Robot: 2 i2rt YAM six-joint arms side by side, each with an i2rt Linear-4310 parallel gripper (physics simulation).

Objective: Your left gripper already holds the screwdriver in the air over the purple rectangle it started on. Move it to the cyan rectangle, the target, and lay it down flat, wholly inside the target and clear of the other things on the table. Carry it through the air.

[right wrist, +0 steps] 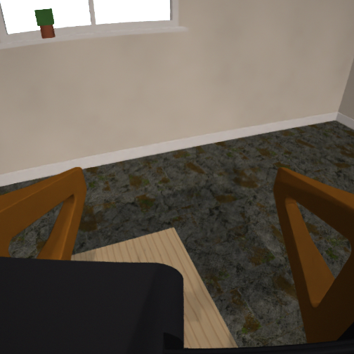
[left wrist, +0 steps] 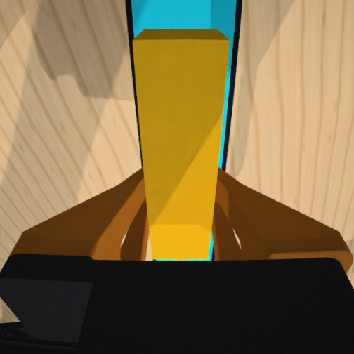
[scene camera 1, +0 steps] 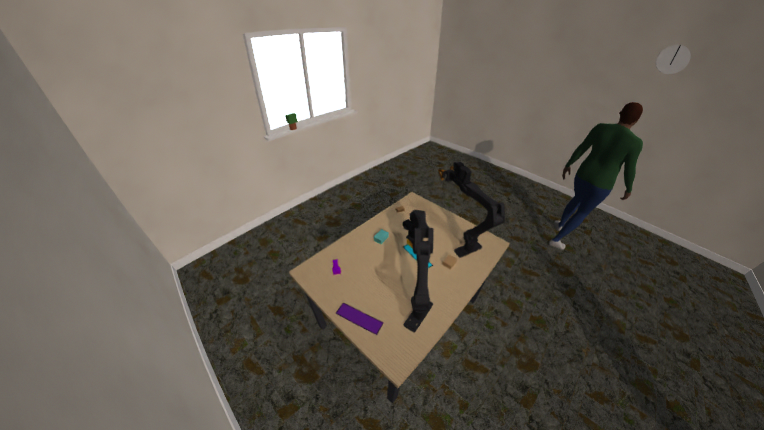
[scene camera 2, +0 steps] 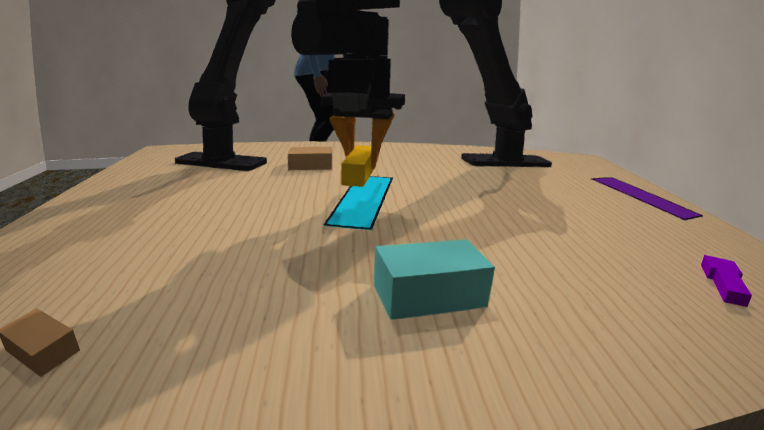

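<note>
My left gripper is shut on the yellow handle of the screwdriver, holding it level above the cyan rectangle. In the left wrist view the handle runs nearly along the rectangle's long sides, close to its left border; a thin cyan strip shows at its right. In scene camera 2 the handle's near end is over the rectangle's far part. The shaft is hidden. The purple rectangle bears nothing. My right gripper is open and empty, high up.
A teal block stands in front of the cyan rectangle in scene camera 2. A brown block is behind it, another brown block at front left. A purple T-shaped piece lies at the right.
</note>
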